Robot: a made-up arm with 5 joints. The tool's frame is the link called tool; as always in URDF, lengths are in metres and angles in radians.
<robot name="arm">
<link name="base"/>
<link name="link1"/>
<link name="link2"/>
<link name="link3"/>
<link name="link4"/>
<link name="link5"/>
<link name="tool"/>
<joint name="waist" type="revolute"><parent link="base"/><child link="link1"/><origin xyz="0 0 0.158" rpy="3.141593 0 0"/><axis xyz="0 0 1"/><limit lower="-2.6" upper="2.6" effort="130" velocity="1.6"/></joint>
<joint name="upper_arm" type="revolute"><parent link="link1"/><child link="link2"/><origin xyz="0.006 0.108 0.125" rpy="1.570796 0 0"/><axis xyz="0 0 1"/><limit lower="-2.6" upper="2.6" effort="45" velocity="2.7"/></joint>
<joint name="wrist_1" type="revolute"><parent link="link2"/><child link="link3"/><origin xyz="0.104 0.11 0.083" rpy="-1.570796 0 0"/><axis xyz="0 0 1"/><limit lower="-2.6" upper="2.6" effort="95" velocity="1.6"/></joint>
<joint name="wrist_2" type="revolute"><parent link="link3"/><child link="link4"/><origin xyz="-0.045 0.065 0.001" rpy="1.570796 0 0"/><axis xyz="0 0 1"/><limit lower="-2.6" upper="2.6" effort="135" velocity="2.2"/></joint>
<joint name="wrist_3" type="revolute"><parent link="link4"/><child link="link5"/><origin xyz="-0.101 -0.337 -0.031" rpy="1.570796 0 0"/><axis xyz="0 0 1"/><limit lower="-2.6" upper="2.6" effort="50" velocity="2.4"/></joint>
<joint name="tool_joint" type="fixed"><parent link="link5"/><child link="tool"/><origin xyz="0.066 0.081 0.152" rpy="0 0 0"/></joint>
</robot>
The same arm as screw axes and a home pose.
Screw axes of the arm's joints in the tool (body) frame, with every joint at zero. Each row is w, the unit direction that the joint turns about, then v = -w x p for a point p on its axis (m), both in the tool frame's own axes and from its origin. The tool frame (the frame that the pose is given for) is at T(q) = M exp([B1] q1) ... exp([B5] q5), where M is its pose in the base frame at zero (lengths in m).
B1 = (0, 0, -1, -0.0400, -0.0300, 0.0000)
B2 = (0, 1, 0, 0.3780, 0.0000, -0.0240)
B3 = (0, 0, -1, -0.0150, 0.0800, 0.0000)
B4 = (0, 1, 0, 0.4890, 0.0000, 0.0350)
B5 = (0, 0, 1, -0.0810, 0.0660, 0.0000)
M =
1 0 0 0.0300
0 1 0 -0.0400
0 0 1 0.4110
0 0 0 1
Joint limits (deg, base to tool): -148.97..148.97 -148.97..148.97 -148.97..148.97 -148.97..148.97 -148.97..148.97

